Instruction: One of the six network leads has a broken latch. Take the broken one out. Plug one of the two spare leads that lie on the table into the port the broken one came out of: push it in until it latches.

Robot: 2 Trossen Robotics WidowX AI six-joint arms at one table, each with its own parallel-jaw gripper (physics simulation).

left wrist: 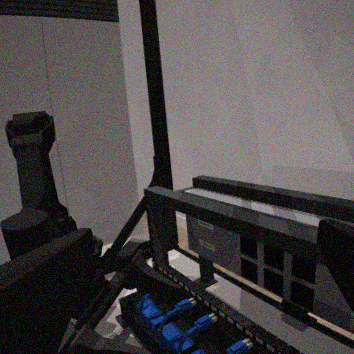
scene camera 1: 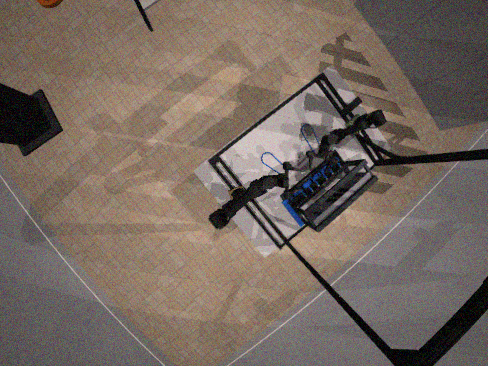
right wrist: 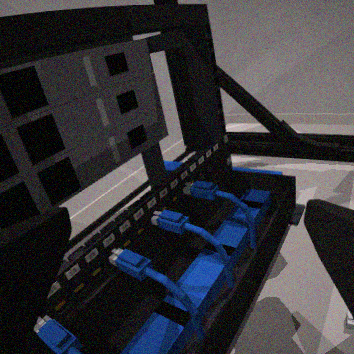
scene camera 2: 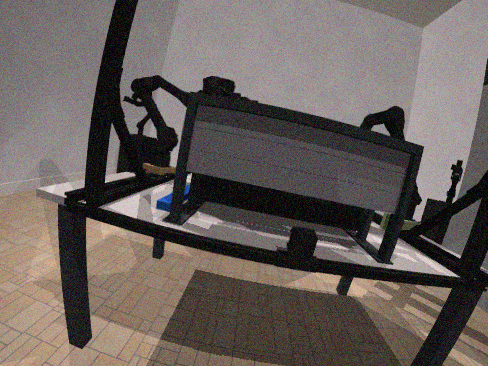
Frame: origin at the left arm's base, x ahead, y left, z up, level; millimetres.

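Seen in the pictures: left gripper, between the fingertips: (left wrist: 205, 235) (scene camera 1: 303, 179) (scene camera 2: 249, 98); right gripper, between the fingertips: (left wrist: 168, 320) (scene camera 1: 317, 171) (right wrist: 188, 215); left arm's base, origin of its link: (scene camera 1: 238, 195) (scene camera 2: 160, 165).
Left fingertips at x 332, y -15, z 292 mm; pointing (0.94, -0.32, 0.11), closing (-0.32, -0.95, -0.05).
Pixels of each thing's middle, then the offset from my left fingertips to it. "spot": a spot on its surface instead.
- spare lead, a spot on its surface: (scene camera 1: 267, 152) spot: 332 mm down, 51 mm back, 203 mm left
- clear plug tip, a spot on its surface: (right wrist: 350, 320) spot: 330 mm down, 52 mm ahead, 24 mm left
- black rack frame, middle of its body: (right wrist: 45, 222) (left wrist: 248, 297) (scene camera 2: 291, 176) (scene camera 1: 327, 187) 206 mm down, 201 mm ahead, 135 mm right
Blue network leads stand in a row along the black rack; their plugs show in the right wrist view (right wrist: 131, 262) and left wrist view (left wrist: 202, 322). Their clear tips face the port strip. I cannot tell which latch is broken. One spare lead (scene camera 1: 267, 153) and another spare lead (scene camera 1: 302, 131) lie as thin blue loops on the table; a clear plug tip (right wrist: 350, 320) shows at the right wrist view's edge. My left gripper (scene camera 1: 287, 174) (scene camera 2: 218, 86) (left wrist: 205, 235) is open and empty above the rack's left part. My right gripper (scene camera 1: 306, 161) (right wrist: 188, 215) is open and empty, above the lead row.
The black rack frame (scene camera 2: 300, 117) (left wrist: 230, 212) (right wrist: 195, 100) rises behind the leads. A blue flat box (scene camera 1: 292, 212) (scene camera 2: 166, 203) lies beside the rack. A black table frame (scene camera 1: 270, 117) runs around the white table. The right arm (left wrist: 35, 175) stands at the left wrist view's left.
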